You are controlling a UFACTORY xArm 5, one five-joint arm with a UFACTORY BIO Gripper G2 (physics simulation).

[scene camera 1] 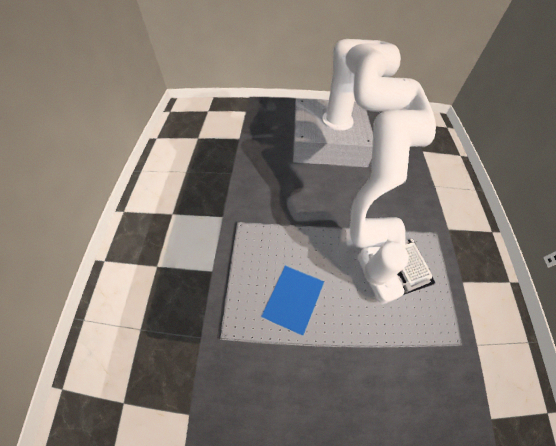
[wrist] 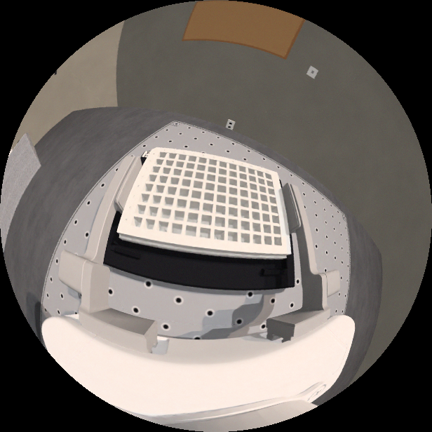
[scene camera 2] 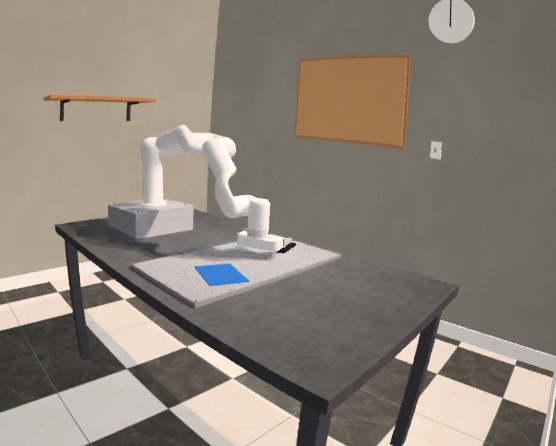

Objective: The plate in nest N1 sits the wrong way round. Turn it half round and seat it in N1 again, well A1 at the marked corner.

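Observation:
The off-white plate (wrist: 207,200) (scene camera 1: 416,262), with its grid of square wells, lies level at the black nest (wrist: 200,272) (scene camera 1: 420,288), right of centre on the breadboard. A small black-and-white mark (wrist: 146,154) shows at the far left corner in the wrist view. My gripper (wrist: 210,196) is low over the nest, one finger pad against each short side of the plate, and is shut on it. I cannot tell whether the plate's underside touches the nest. No well lettering is readable. The arm hides part of the nest in scene camera 1.
A flat blue rectangle (scene camera 1: 293,300) (scene camera 2: 221,274) lies on the grey perforated breadboard (scene camera 1: 350,327) (scene camera 2: 165,272), left of the nest in scene camera 1. The arm's base block (scene camera 1: 332,152) (scene camera 2: 165,220) stands at the back of the dark table (scene camera 1: 325,400) (scene camera 2: 350,320).

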